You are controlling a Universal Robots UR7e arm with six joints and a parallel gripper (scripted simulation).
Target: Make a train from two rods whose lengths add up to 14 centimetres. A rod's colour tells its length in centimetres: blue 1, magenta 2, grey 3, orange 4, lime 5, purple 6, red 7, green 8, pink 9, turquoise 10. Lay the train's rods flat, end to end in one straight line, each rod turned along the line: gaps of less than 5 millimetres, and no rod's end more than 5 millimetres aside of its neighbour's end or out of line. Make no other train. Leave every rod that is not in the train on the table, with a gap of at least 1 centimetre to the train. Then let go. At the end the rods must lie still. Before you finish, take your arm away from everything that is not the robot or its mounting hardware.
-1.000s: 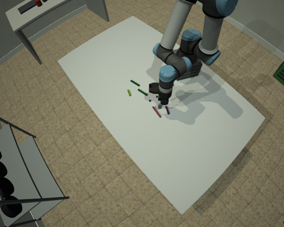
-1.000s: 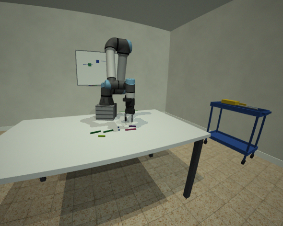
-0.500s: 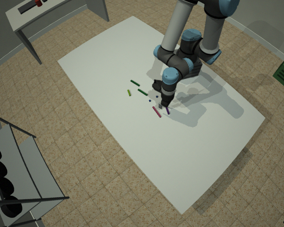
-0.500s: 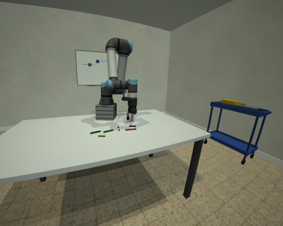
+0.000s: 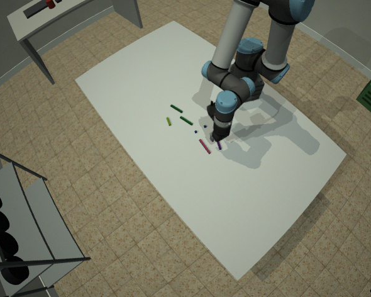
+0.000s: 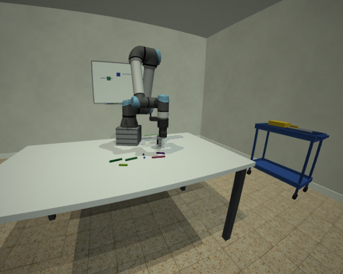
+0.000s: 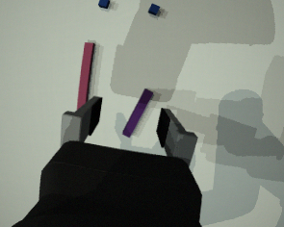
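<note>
The purple rod is 8 cm below my hand and 2 cm to the left of it. Also, from my hand: green rod 20 cm to the right, 8 cm below, 1 cm behind; lime rod 28 cm to the right, 8 cm below, 5 cm ahead; pink rod 8 cm below, 5 cm ahead, 3 cm to the right.
</note>
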